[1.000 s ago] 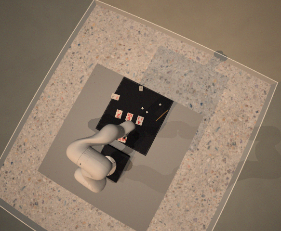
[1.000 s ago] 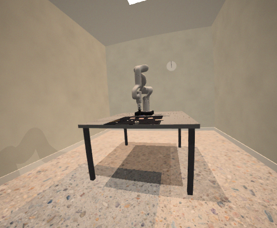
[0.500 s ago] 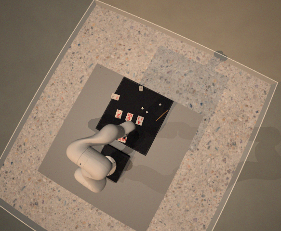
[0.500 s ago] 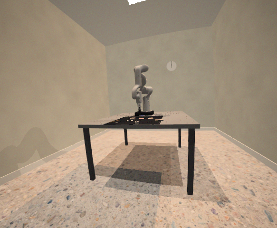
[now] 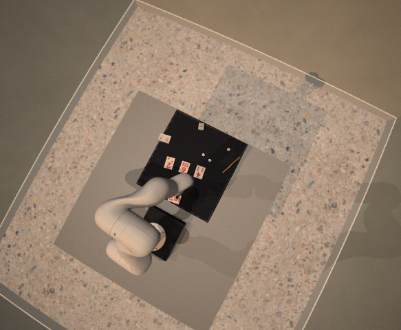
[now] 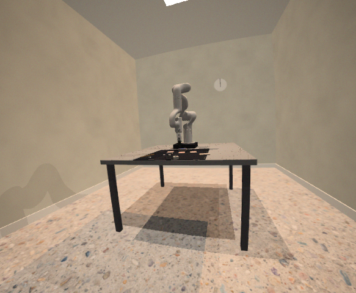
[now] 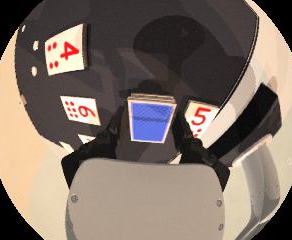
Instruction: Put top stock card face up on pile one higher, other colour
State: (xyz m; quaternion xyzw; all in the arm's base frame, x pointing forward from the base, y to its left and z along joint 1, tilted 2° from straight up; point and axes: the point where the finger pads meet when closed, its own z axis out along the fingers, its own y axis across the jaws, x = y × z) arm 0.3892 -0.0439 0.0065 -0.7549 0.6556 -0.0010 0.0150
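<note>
My gripper is now 90 mm past the red 5 card, 20 mm to the right of it and 40 mm above it. Also, from my hand: black card cloth (180 mm ahead, 10 mm to the left, 70 mm below); then thin wooden stick (290 mm ahead, 260 mm to the right, 50 mm below); then small block (470 mm ahead, 50 mm to the left, 40 mm below).
</note>
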